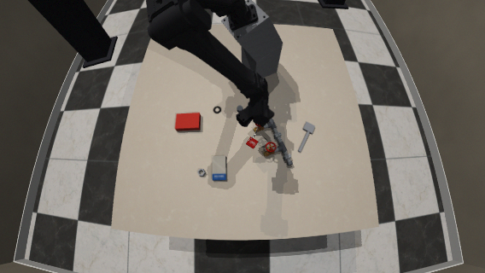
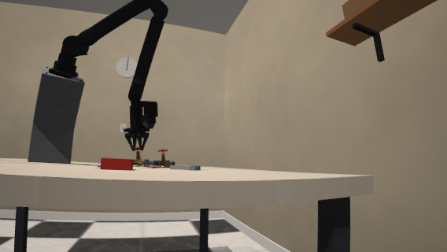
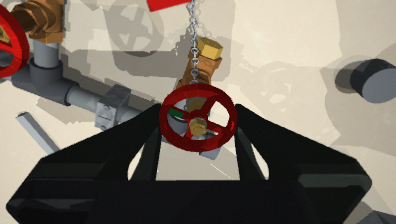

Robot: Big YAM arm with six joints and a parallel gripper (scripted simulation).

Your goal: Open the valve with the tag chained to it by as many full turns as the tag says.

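My hand is 60 mm short of the red tag, 50 mm to the left of it and 80 mm above it. Also, from my hand: blue box (160 mm ahead, 210 mm to the right, 70 mm below); then red block (80 mm behind, 340 mm to the right, 70 mm below); then grey hammer-like tool (60 mm ahead, 230 mm to the left, 80 mm below).
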